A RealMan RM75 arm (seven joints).
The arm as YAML. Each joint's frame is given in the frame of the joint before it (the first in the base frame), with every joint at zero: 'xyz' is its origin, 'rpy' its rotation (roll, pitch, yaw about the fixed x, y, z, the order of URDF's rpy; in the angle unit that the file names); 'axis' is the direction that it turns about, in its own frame. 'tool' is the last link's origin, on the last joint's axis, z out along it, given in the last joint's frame.
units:
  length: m
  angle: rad
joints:
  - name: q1
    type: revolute
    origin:
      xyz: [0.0, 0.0, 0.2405]
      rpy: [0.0, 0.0, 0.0]
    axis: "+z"
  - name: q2
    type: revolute
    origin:
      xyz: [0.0, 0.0, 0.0]
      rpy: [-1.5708, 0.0, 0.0]
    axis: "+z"
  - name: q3
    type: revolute
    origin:
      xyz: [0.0, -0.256, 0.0]
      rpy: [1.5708, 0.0, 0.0]
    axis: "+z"
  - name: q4
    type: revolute
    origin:
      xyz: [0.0, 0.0, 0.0]
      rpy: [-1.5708, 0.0, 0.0]
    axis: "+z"
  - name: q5
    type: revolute
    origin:
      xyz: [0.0, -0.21, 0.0]
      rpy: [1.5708, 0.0, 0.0]
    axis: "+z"
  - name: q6
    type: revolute
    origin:
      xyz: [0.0, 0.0, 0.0]
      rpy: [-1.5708, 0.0, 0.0]
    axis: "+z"
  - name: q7
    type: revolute
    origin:
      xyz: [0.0, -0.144, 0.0]
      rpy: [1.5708, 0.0, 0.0]
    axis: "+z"
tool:
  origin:
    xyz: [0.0, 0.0, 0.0]
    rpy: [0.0, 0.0, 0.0]
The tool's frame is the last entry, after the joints.
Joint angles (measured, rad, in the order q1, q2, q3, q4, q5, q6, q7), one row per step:
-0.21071, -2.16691, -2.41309, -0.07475, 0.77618, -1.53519, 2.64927
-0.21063, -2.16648, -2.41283, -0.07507, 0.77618, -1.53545, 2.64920
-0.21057, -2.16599, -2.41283, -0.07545, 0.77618, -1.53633, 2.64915
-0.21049, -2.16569, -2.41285, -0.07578, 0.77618, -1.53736, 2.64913
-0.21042, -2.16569, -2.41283, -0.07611, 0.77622, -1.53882, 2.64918
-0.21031, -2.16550, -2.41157, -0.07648, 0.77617, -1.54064, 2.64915
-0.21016, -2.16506, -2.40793, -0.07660, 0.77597, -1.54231, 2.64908
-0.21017, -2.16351, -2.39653, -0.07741, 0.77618, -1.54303, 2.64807
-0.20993, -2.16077, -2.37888, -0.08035, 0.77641, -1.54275, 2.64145
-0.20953, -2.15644, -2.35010, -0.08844, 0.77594, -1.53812, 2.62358
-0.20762, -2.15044, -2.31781, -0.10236, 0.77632, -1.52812, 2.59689
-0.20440, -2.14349, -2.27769, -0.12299, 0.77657, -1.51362, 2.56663
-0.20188, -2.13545, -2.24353, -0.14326, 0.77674, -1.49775, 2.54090
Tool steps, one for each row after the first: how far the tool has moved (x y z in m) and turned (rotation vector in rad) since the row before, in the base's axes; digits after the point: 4 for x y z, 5 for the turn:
-0.0001, 0.0000, 0.0002, 0.00017, 0.00059, -0.00047
0.0000, 0.0000, 0.0003, 0.00075, 0.00064, -0.00090
0.0000, 0.0000, 0.0003, 0.00078, 0.00044, -0.00097
0.0002, 0.0000, 0.0002, 0.00089, 0.00022, -0.00139
0.0003, 0.0000, 0.0001, 0.00019, 0.00053, -0.00233
0.0004, -0.0001, -0.0001, -0.00178, 0.00095, -0.00329
0.0008, 0.0002, -0.0007, -0.00850, 0.00303, -0.00762
0.0010, 0.0004, -0.0007, -0.01393, 0.00120, -0.01147
0.0012, 0.0012, -0.0008, -0.02414, -0.00292, -0.01660
0.0005, 0.0017, -0.0001, -0.02922, -0.00498, -0.01591
0.0006, 0.0022, 0.0000, -0.03504, -0.00173, -0.01822
0.0000, 0.0025, 0.0010, -0.02965, 0.00267, -0.01364

